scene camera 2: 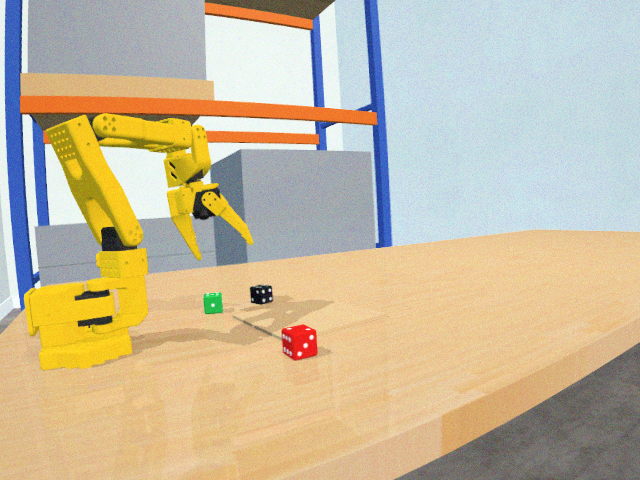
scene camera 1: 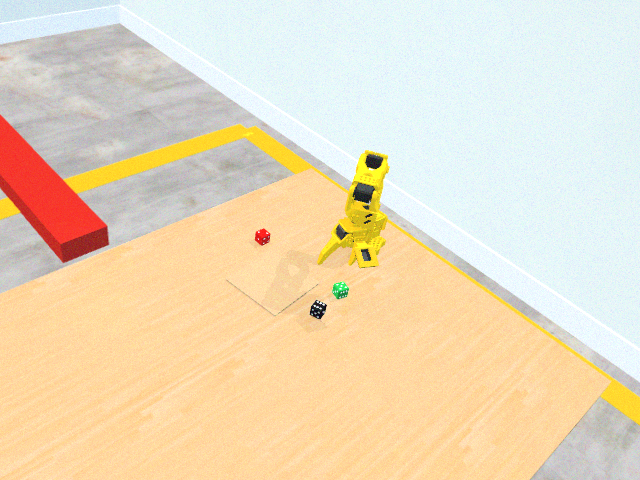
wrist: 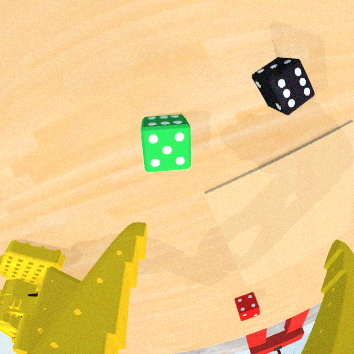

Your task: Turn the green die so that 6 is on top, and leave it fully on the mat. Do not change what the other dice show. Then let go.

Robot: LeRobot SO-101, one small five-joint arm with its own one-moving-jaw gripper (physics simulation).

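Where they show: hand, tool point: (scene camera 2: 200,256) (scene camera 1: 349,263) (wrist: 145,236); arm's base, link origin: (scene camera 2: 106,348) (wrist: 60,274).
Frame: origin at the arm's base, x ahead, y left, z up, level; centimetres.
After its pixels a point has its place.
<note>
The green die (scene camera 1: 340,290) @[x 15.6, y 10.2, z 2.5 cm] (scene camera 2: 212,303) @[x 14.1, y 8.3, z 1.5 cm] (wrist: 166,147) @[x 14.5, y 9.6, z 2.5 cm] lies flat on the table outside the mat, with 5 on top. Its 6 is on a side face, seen in the wrist view, and its 1 faces scene camera 2. The thin wood-coloured mat (scene camera 1: 248,276) @[x 27.0, y -5.4, z 0.4 cm] (wrist: 310,200) @[x 24.6, y 0.1, z 0.4 cm] has a dark edge line that runs near the die, apart from it. The black die (scene camera 1: 318,309) @[x 23.1, y 11.4, z 2.5 cm] (scene camera 2: 261,294) @[x 21.6, y 9.2, z 1.5 cm] (wrist: 285,86) @[x 21.6, y 10.8, z 2.5 cm] shows 6 on top. The red die (scene camera 1: 262,236) @[x 17.9, y -12.1, z 2.5 cm] (scene camera 2: 299,342) @[x 16.3, y -14.2, z 1.7 cm] (wrist: 247,306) @[x 16.9, y -11.7, z 1.9 cm] shows 2 on top. My gripper (scene camera 1: 335,263) @[x 13.2, y 9.2, z 7.9 cm] (scene camera 2: 225,251) (wrist: 240,234) is open and empty, high above the table.
The black die stands near the green die, also outside the mat. The red die is across the mat from them. The wooden table (scene camera 1: 206,387) @[x 50.3, y 11.9, z 0.0 cm] (scene camera 2: 413,361) @[x 23.9, y -20.8, z 0.0 cm] has its front edge at the lower right in scene camera 2. A blue and orange rack (scene camera 2: 380,155) stands behind.
</note>
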